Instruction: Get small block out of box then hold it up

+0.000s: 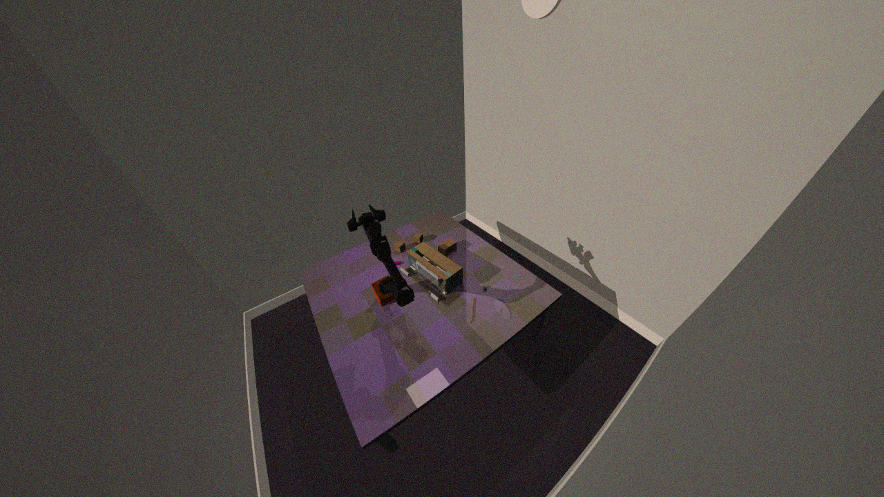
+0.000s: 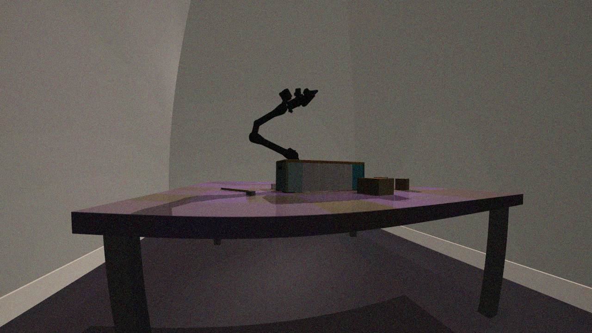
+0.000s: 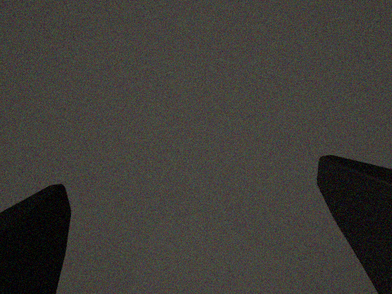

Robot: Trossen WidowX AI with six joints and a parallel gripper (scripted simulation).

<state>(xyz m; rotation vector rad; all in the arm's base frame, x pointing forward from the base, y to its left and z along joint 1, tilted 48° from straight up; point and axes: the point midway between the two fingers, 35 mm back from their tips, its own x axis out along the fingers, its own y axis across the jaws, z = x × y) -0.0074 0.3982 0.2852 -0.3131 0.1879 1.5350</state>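
Now: gripper tip 30 cm short of the brown block, 7 cm to the left of it and 51 cm above it. From my gripper tip the other things lie so: pink piece 16 cm ahead, 17 cm to the left, 59 cm below; then thin stick 33 cm ahead, 47 cm to the right, 60 cm below.
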